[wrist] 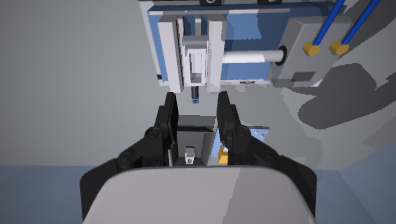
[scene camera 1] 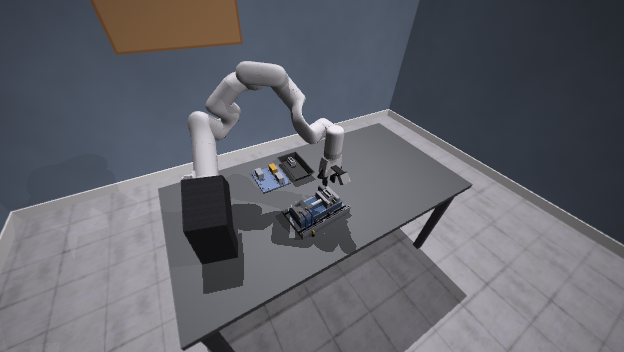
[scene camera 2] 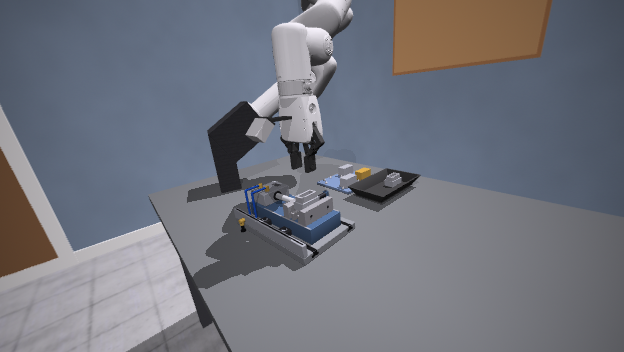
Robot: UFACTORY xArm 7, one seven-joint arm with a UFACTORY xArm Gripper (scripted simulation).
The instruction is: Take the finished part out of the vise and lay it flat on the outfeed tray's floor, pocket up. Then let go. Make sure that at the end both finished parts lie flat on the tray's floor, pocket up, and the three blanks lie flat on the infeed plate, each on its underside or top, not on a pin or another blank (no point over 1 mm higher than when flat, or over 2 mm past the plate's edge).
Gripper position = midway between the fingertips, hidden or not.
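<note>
In scene camera 2 I can see my gripper (scene camera 2: 303, 169). The gripper is visible to me again in the wrist view (wrist: 197, 102), and I see a steel rod (wrist: 265, 55) there too.
</note>
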